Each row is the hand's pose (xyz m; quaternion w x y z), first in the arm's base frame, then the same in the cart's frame.
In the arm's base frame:
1: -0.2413 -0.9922 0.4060 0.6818 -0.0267 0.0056 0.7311
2: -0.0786 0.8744 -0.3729 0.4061 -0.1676 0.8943 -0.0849
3: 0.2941 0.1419 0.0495 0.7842 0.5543 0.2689 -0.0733
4: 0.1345 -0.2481 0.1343 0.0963 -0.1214 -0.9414 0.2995
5: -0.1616 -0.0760 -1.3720 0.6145 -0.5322 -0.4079 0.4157
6: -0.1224 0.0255 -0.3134 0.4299 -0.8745 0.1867 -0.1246
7: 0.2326 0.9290 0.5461 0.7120 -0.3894 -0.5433 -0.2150
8: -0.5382 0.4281 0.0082 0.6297 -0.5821 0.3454 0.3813
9: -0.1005 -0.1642 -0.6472 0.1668 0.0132 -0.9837 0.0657
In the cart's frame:
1: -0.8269 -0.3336 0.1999 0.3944 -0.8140 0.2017 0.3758
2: 0.8588 -0.7842 -0.8358 0.5138 -0.3074 0.2710 -0.7537
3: 0.4022 -0.2582 -0.2287 0.9451 -0.1851 -0.2692 -0.0036
4: 0.0116 -0.3005 -0.0542 0.4426 0.3010 0.3660 -0.7613
5: 0.6479 -1.6870 0.1883 0.1887 0.9257 0.2031 -0.2572
6: 0.2468 -0.8008 -0.2431 0.2798 0.7298 0.1447 0.6068
7: 0.6530 0.1452 -1.0314 0.1167 0.6330 0.7634 -0.0544
8: 0.1157 -0.7637 -0.8911 0.1231 -0.9241 0.1947 -0.3048
9: 0.2899 -1.0675 0.0305 0.3366 0.1696 0.5874 -0.7162

